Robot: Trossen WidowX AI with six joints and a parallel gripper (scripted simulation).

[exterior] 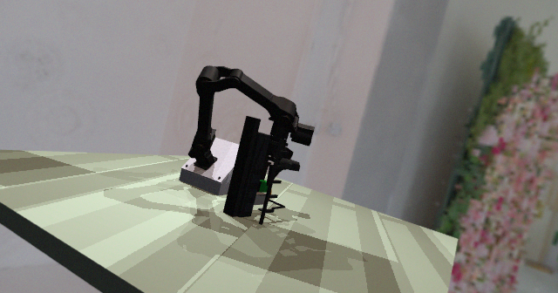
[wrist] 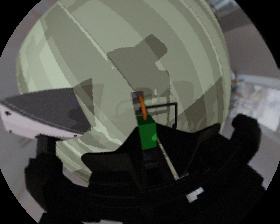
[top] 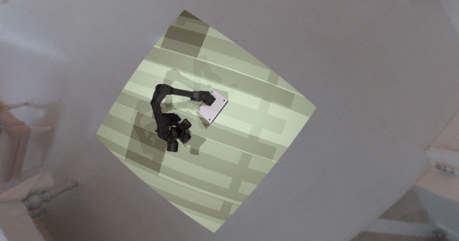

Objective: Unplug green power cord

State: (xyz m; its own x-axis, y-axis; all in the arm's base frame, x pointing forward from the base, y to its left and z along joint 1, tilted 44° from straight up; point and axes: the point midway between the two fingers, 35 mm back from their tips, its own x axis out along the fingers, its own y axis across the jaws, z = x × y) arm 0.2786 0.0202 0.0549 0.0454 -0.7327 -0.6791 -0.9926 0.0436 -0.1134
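My gripper tip is 30 mm to the left of the green plug.
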